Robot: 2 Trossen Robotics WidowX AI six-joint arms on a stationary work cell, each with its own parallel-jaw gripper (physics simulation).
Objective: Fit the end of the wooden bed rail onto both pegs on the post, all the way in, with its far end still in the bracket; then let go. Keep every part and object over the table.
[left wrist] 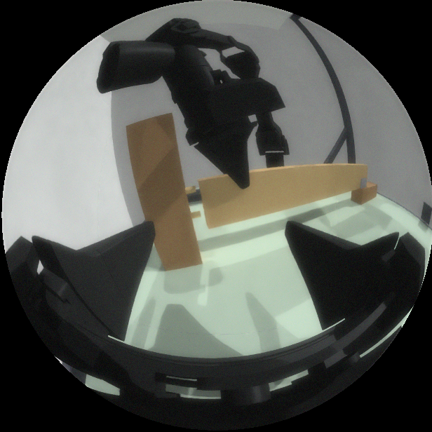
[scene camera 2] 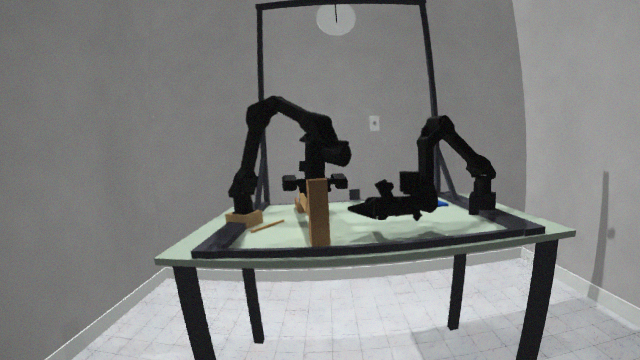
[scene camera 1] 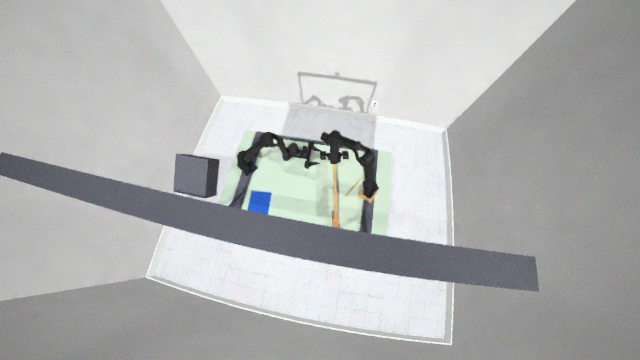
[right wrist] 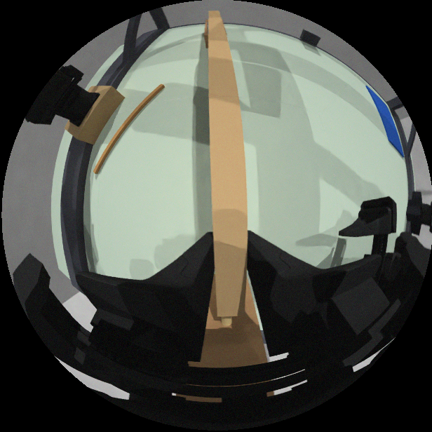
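The wooden bed rail stands on edge above the table. Its near end is close to the upright post. In the left wrist view, the upper peg and lower peg stick out toward the rail end, with a narrow gap before it. The rail's far end is at the bracket; its exact seating is unclear. My right gripper is shut on the rail near the post. My left gripper is open and empty, beside the post.
A thin wooden stick lies on the table near the wooden block at the right arm's base. A blue rectangle lies on the other side. Dark frame beams edge the green table.
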